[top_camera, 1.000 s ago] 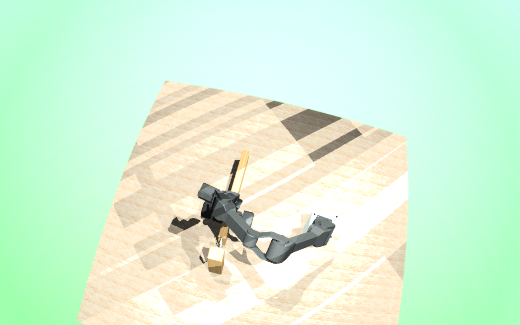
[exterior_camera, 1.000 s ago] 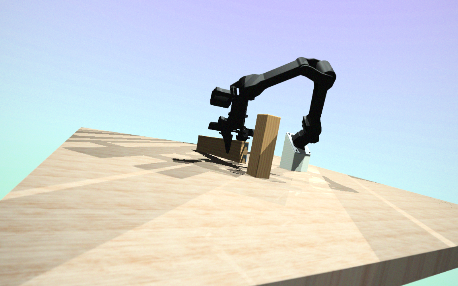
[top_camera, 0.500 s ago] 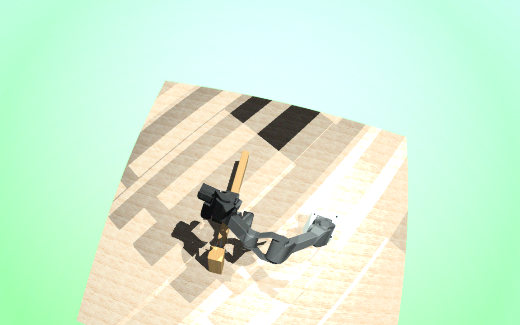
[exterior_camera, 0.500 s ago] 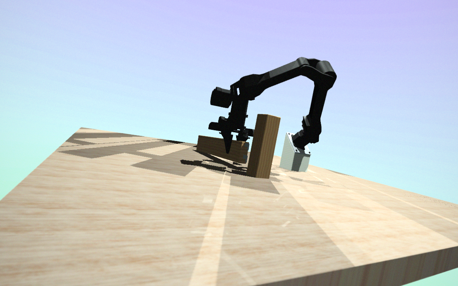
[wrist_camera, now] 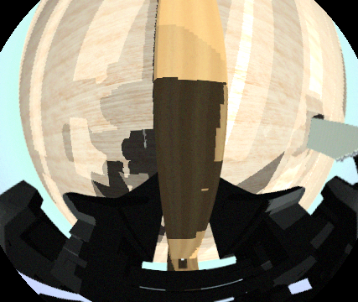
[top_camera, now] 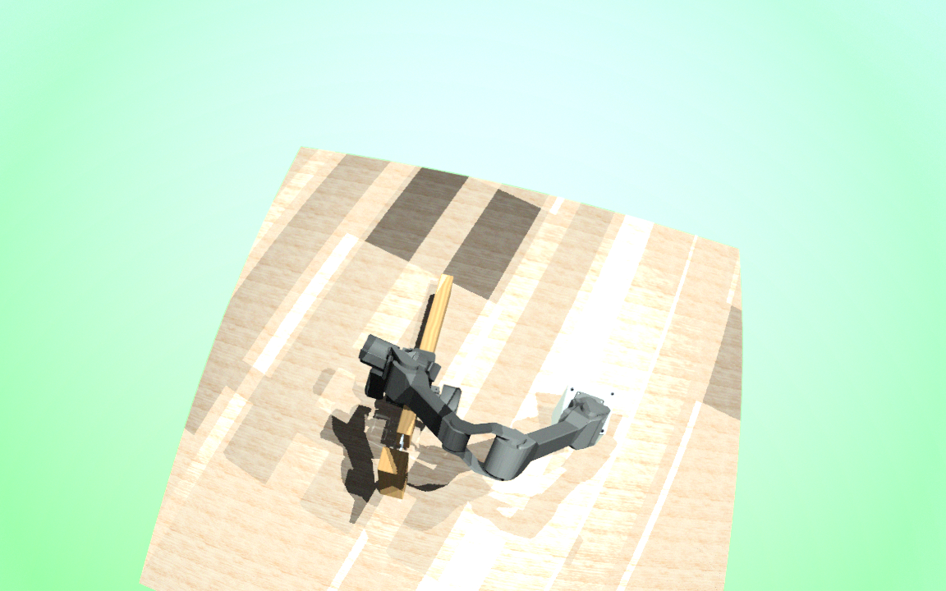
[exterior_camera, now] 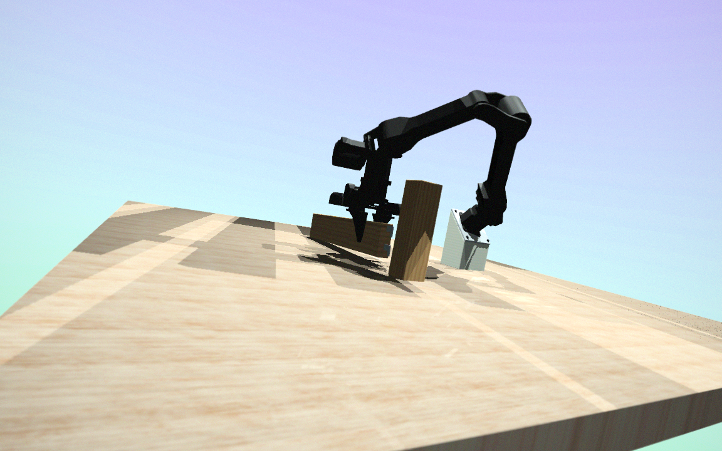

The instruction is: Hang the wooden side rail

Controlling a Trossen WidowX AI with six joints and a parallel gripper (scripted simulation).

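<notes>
Right now the upright headboard post is 1 cm behind my gripper tip, 17 cm to the left of it and 4 cm above it.
</notes>
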